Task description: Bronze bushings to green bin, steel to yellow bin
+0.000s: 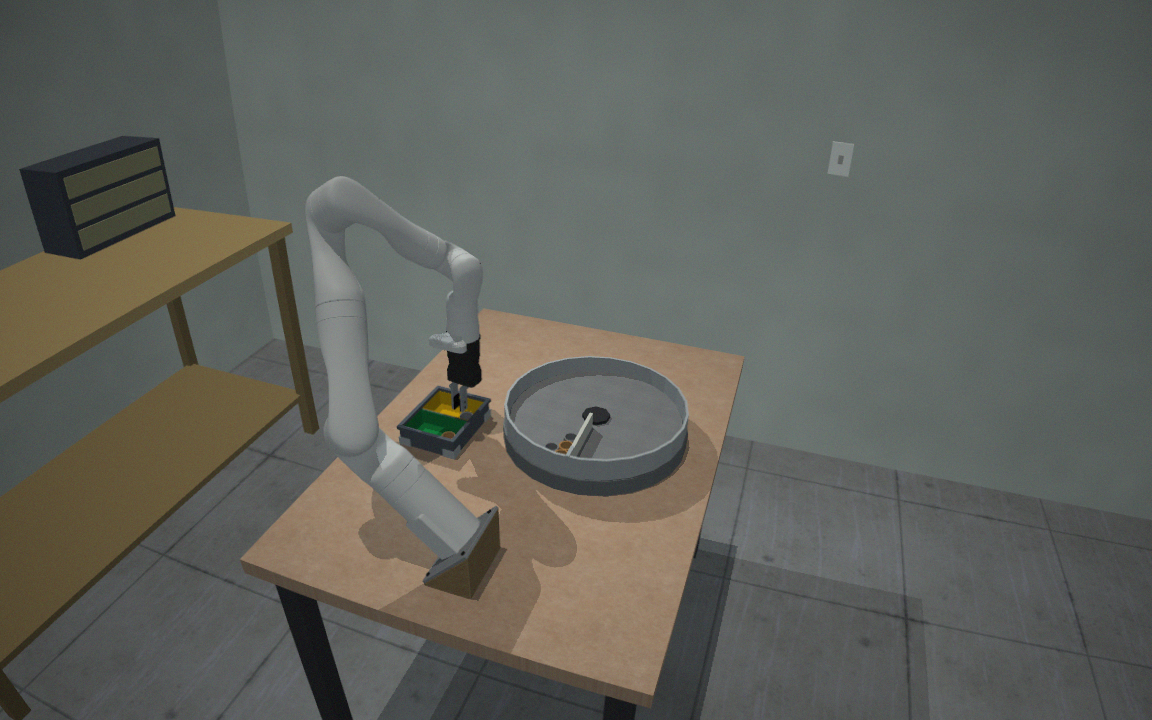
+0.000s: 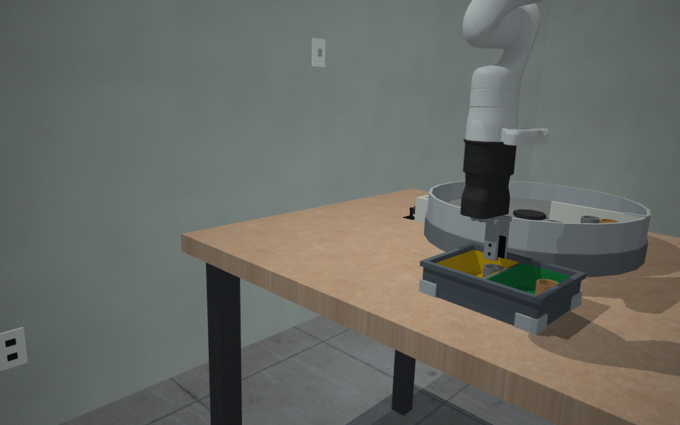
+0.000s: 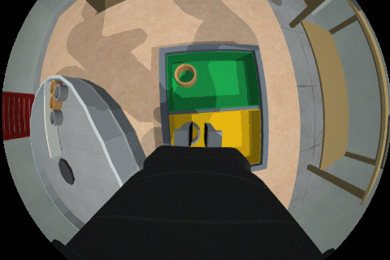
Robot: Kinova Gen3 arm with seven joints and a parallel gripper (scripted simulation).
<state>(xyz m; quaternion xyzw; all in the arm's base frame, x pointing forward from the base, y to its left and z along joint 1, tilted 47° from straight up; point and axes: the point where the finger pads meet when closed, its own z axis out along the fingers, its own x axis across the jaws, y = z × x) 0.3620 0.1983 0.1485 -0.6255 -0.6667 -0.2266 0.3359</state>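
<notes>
Now: the bin tray 3 cm behind my hand, 2 cm to the left of it and 4 cm below it. From my hand the other things lie so: grey turntable: 12 cm ahead, 30 cm to the right, 2 cm below.
</notes>
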